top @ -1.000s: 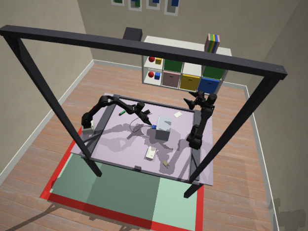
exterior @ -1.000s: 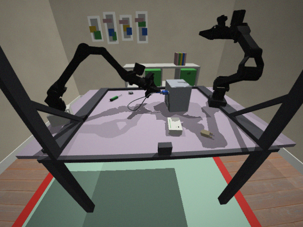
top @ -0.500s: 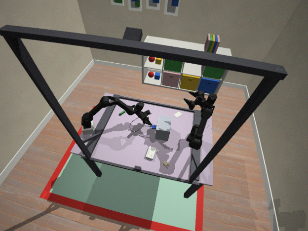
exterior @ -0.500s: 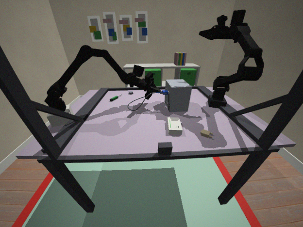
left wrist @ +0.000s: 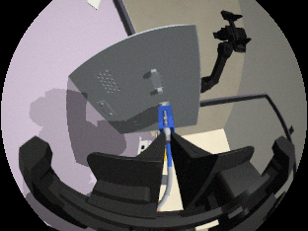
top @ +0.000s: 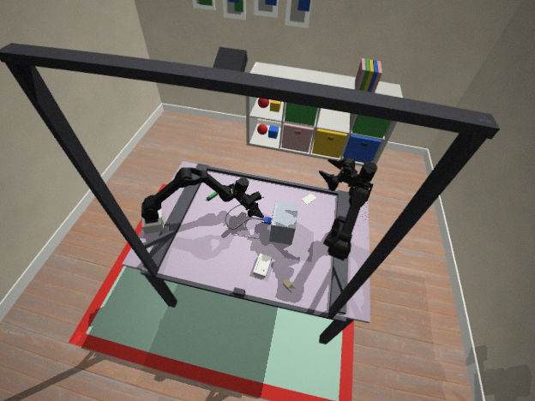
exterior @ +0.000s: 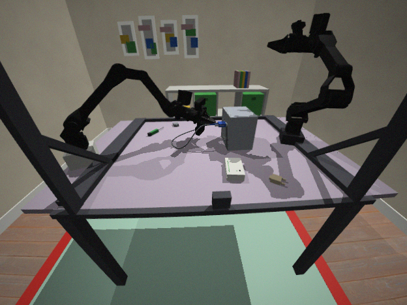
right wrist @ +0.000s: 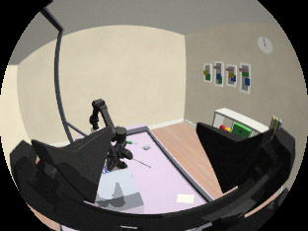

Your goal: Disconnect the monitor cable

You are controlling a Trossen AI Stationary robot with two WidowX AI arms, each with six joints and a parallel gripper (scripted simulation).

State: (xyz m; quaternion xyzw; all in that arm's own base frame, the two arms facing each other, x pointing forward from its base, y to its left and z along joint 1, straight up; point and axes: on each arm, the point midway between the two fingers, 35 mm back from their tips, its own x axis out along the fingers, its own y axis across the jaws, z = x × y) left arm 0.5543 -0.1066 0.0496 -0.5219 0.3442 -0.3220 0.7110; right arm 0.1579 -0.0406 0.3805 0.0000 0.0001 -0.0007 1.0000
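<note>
Now: left hand 4 cm past the blue plug, 4 cm to the left of it and 1 cm above it. Also, from my left hand: back panel (1 cm behind, 8 cm to the right, 3 cm below); grey box (2 cm behind, 14 cm to the right, 4 cm below); white device (24 cm behind, 4 cm to the right, 10 cm below).
</note>
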